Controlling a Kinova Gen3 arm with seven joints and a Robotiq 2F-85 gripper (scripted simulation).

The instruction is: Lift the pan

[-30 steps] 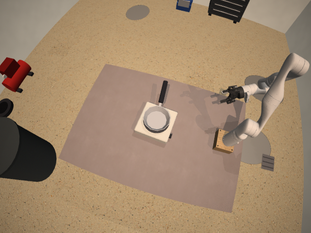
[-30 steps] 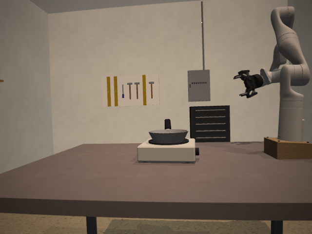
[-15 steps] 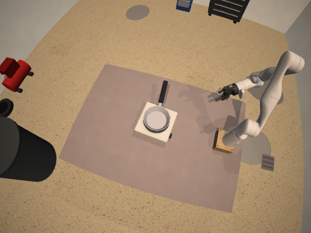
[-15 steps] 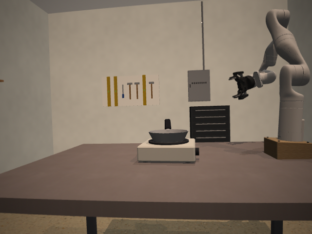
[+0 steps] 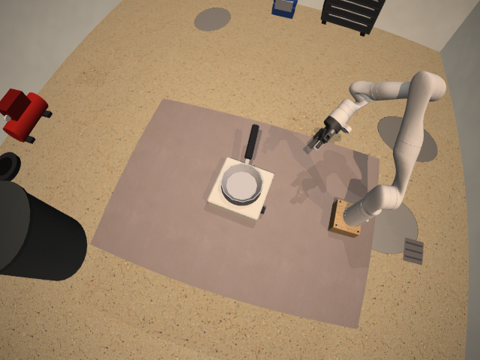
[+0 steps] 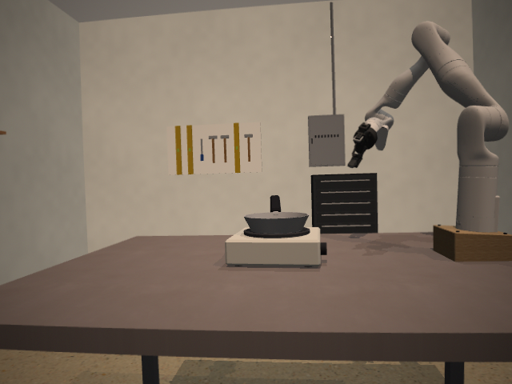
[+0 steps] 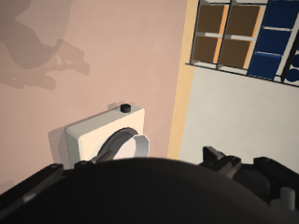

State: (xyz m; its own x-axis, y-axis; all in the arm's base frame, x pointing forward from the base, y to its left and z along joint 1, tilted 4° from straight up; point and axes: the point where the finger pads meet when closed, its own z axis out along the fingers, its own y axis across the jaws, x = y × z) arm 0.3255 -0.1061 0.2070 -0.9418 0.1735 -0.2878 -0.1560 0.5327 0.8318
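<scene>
Now: the grey pan 23 cm ahead of my hand, 13 cm to the left of it and 19 cm below it. Round my hand: hot plate 20 cm ahead, 19 cm to the left, 26 cm below.
</scene>
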